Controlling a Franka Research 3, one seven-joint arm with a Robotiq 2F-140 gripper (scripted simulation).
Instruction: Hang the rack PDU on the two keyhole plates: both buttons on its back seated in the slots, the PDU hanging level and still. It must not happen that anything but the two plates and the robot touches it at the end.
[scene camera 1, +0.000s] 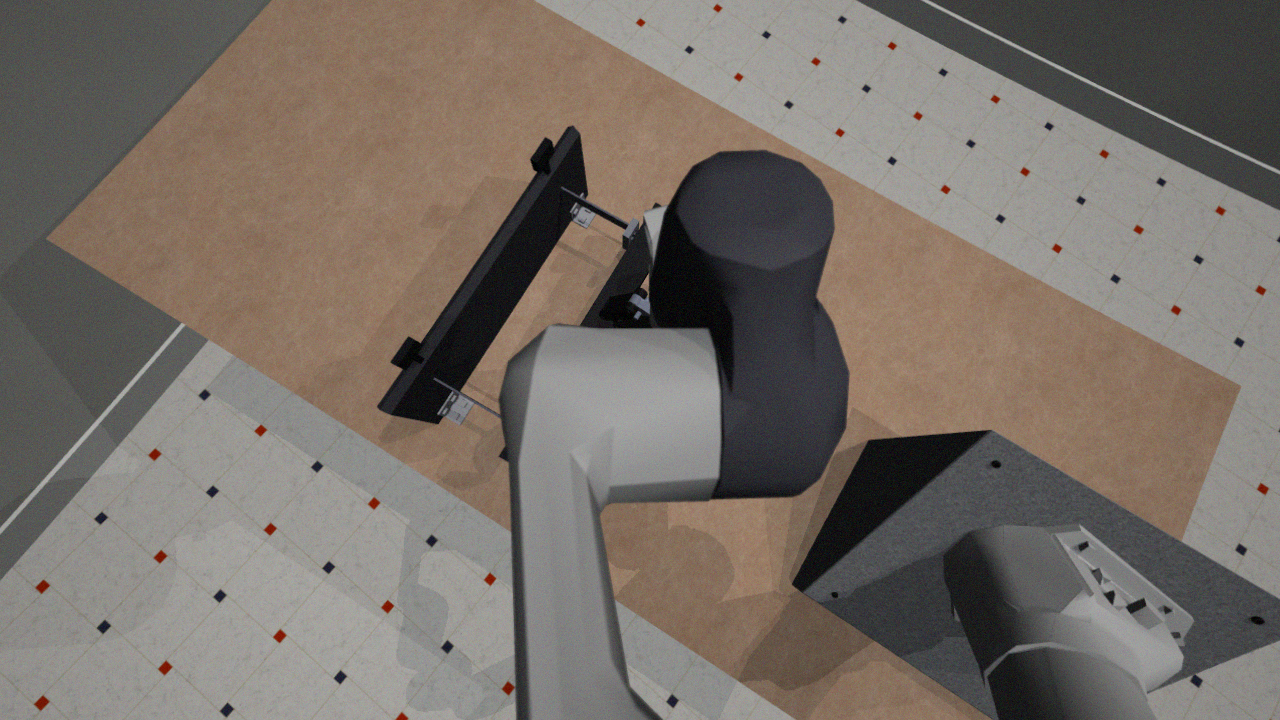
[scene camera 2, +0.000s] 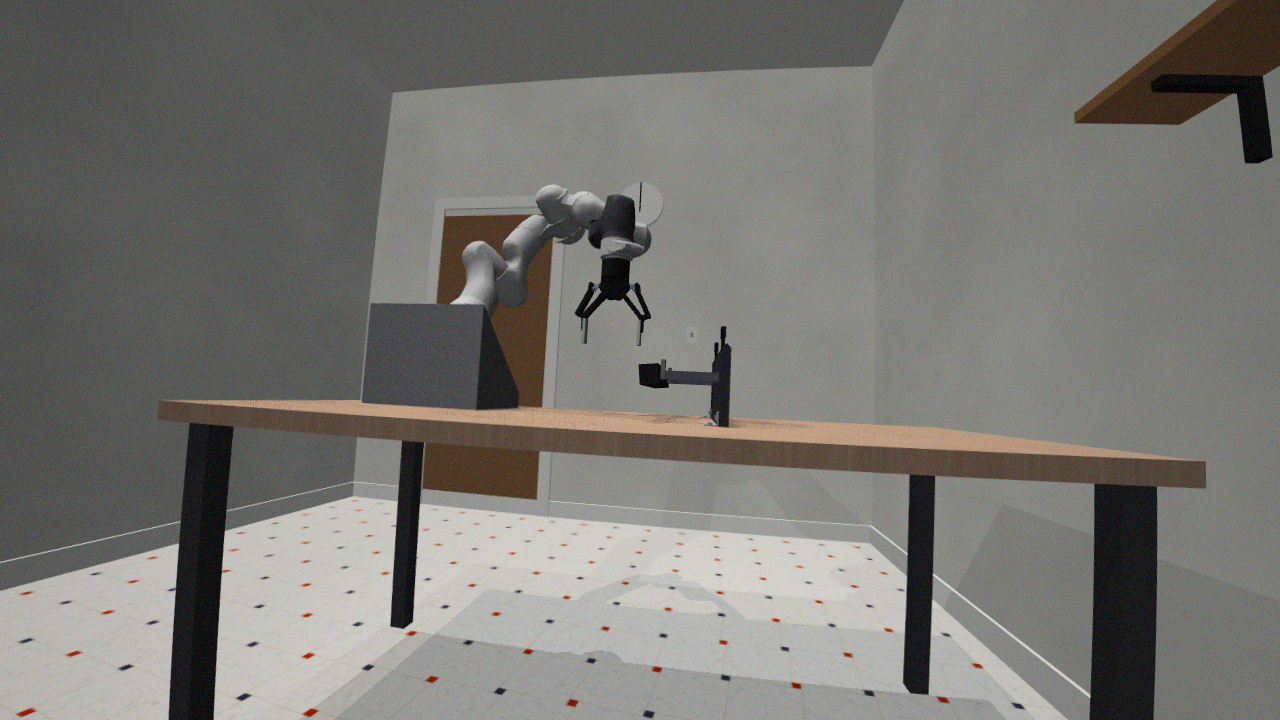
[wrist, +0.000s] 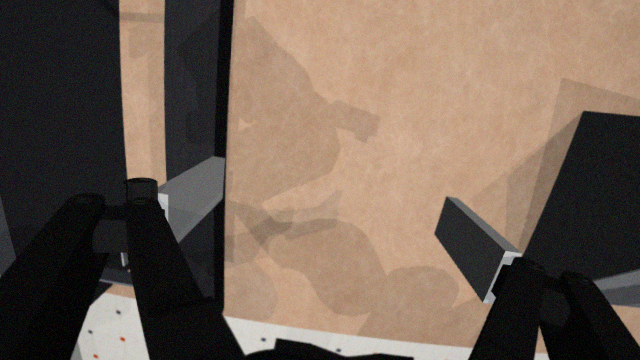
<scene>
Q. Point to my gripper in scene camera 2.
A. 611, 344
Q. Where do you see a dark upright board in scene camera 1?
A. At 467, 340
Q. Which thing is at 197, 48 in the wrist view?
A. A rack PDU.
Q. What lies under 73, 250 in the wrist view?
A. My gripper.
</scene>
